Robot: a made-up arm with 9 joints. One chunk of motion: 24 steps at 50 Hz.
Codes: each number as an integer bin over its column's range. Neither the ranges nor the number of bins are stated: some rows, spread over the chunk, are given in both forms.
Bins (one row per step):
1: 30 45 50 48 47 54
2: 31 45 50 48 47 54
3: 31 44 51 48 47 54
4: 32 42 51 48 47 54
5: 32 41 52 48 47 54
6: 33 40 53 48 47 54
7: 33 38 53 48 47 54
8: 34 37 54 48 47 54
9: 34 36 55 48 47 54
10: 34 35 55 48 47 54
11: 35 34 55 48 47 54
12: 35 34 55 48 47 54
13: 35 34 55 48 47 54
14: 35 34 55 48 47 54
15: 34 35 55 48 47 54
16: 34 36 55 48 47 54
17: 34 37 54 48 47 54
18: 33 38 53 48 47 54
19: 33 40 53 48 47 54
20: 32 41 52 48 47 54
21: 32 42 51 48 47 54
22: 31 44 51 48 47 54
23: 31 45 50 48 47 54
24: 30 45 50 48 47 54
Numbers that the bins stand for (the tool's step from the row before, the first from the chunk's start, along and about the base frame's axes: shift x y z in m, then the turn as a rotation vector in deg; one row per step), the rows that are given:
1: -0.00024 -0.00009 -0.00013 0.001 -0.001 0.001
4: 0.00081 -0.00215 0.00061 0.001 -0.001 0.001
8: 0.00186 -0.00559 0.00282 0.001 -0.001 0.001
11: 0.00238 -0.00765 0.00356 0.001 -0.001 0.001
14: 0.00238 -0.00765 0.00356 0.001 -0.001 0.001
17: 0.00186 -0.00559 0.00282 0.001 -0.001 0.001
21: 0.00081 -0.00215 0.00061 0.001 -0.001 0.001
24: -0.00024 -0.00009 -0.00013 0.001 -0.001 0.001
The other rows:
2: 0.00028 -0.00009 -0.00013 0.001 -0.001 0.001
3: 0.00028 -0.00078 0.00061 0.001 -0.001 0.001
5: 0.00081 -0.00284 0.00134 0.001 -0.001 0.001
6: 0.00133 -0.00353 0.00208 0.001 -0.001 0.001
7: 0.00133 -0.00490 0.00208 0.001 -0.001 0.001
9: 0.00186 -0.00627 0.00356 0.001 -0.001 0.001
10: 0.00186 -0.00696 0.00356 0.001 -0.001 0.001
12: 0.00238 -0.00765 0.00356 0.001 -0.001 0.001
13: 0.00238 -0.00765 0.00356 0.001 -0.001 0.001
15: 0.00186 -0.00696 0.00356 0.001 -0.001 0.001
16: 0.00186 -0.00627 0.00356 0.001 -0.001 0.001
18: 0.00133 -0.00490 0.00208 0.001 -0.001 0.001
19: 0.00133 -0.00353 0.00208 0.001 -0.001 0.001
20: 0.00081 -0.00284 0.00134 0.001 -0.001 0.001
22: 0.00028 -0.00078 0.00061 0.001 -0.001 0.001
23: 0.00028 -0.00009 -0.00013 0.001 -0.001 0.001

